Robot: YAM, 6 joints.
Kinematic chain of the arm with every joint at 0, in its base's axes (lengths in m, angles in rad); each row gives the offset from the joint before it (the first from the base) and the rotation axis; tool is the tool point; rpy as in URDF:
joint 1: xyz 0 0 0.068 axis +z
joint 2: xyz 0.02 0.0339 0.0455 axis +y
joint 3: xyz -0.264 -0.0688 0 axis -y
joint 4: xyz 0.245 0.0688 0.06 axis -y
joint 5: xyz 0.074 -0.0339 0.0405 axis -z
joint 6: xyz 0.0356 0 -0.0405 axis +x
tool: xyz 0 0 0 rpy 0 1.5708 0
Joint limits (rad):
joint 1: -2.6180..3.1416
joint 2: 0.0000..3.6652
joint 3: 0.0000..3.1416
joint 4: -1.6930..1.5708
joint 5: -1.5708..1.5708
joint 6: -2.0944..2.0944
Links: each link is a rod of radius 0.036 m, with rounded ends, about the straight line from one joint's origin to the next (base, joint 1, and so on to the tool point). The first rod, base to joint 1, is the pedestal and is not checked.
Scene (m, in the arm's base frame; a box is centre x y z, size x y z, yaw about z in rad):
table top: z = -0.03
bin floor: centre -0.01 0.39 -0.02 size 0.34 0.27 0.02 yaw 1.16
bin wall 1: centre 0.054 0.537 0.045 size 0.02 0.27 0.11 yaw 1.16
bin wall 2: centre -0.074 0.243 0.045 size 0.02 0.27 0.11 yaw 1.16
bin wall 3: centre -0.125 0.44 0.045 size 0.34 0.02 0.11 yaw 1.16
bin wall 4: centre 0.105 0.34 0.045 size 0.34 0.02 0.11 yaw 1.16
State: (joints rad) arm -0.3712 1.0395 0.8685 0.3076 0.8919 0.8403
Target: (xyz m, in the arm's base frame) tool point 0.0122 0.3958 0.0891
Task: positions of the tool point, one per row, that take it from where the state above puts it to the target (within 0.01 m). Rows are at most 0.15 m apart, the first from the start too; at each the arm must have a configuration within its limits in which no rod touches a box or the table.
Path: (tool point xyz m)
1: 0.2577 -0.0504 0.3567
2: 0.2878 0.0288 0.3387
3: 0.2908 0.1198 0.3178
4: 0.2630 0.2126 0.2940
5: 0.2041 0.2963 0.2674
6: 0.1181 0.3604 0.2384
7: 0.0122 0.3958 0.2070
8: 0.0122 0.3958 0.0891

